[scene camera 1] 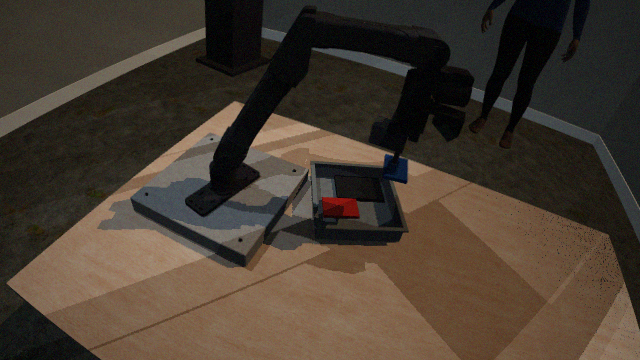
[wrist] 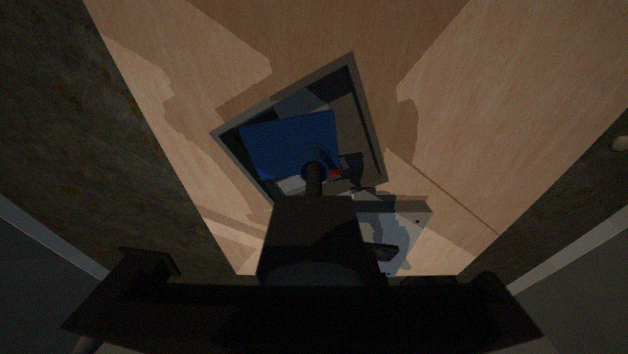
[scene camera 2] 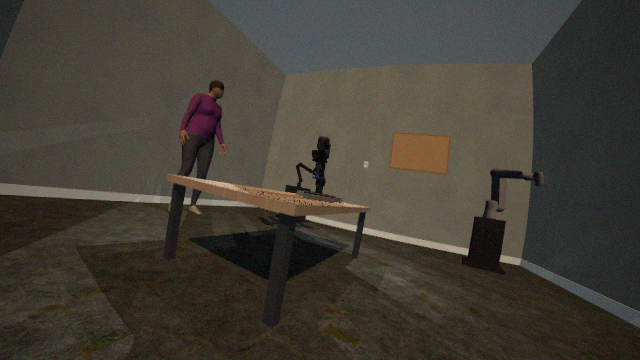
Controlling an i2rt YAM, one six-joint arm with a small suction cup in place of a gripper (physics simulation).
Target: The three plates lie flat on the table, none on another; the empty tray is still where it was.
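Places are measured from the arm's base along level axes (x ahead, y left, z up), in metres.
Pixels of known places: hand at its tool point: [scene camera 1: 390,174] [wrist: 314,151] [scene camera 2: 316,178]; arm's base at its link origin: [scene camera 1: 224,188].
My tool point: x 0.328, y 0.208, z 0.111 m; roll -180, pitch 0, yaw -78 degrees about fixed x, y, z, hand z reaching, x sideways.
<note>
For each thing: its top centre in the pictures, then the offset to it from my tool point.
- blue plate at its top centre: [wrist: 292,150] [scene camera 1: 396,166] [scene camera 2: 318,177] dx +0.002, dy +0.021, dz +0.011 m
- grey tray at its top centre: [wrist: 306,159] [scene camera 1: 356,193] [scene camera 2: 319,193] dx -0.069, dy +0.000, dz -0.105 m
- red plate at its top centre: [scene camera 1: 340,206] dx -0.089, dy -0.032, dz -0.142 m
- black plate at its top centre: [wrist: 271,152] [scene camera 1: 359,187] dx -0.089, dy +0.068, dz -0.141 m
My gripper [scene camera 1: 396,159] [wrist: 314,171], a suction cup, holds the blue plate [scene camera 1: 401,172] [wrist: 287,142] [scene camera 2: 317,177]. The plate hangs above the far right edge of the grey tray [scene camera 1: 360,237] [wrist: 369,116], over its rim in the scene camera 1 view. The red plate [scene camera 1: 341,207] is inside the tray, near its front left; a small part of the red plate [wrist: 335,173] shows past the cup in the wrist view. The black plate [scene camera 1: 356,188] is inside the tray toward the back. In the wrist view the blue plate hides part of the tray's inside.
The arm's thick grey base slab [scene camera 1: 165,202] [wrist: 400,232] stands close to the tray's left side. The wooden table [scene camera 1: 300,310] [scene camera 2: 240,194] bears both. A person [scene camera 1: 532,55] [scene camera 2: 202,117] stands beyond the table. A dark pedestal [scene camera 1: 234,35] [scene camera 2: 486,242] stands on the floor.
</note>
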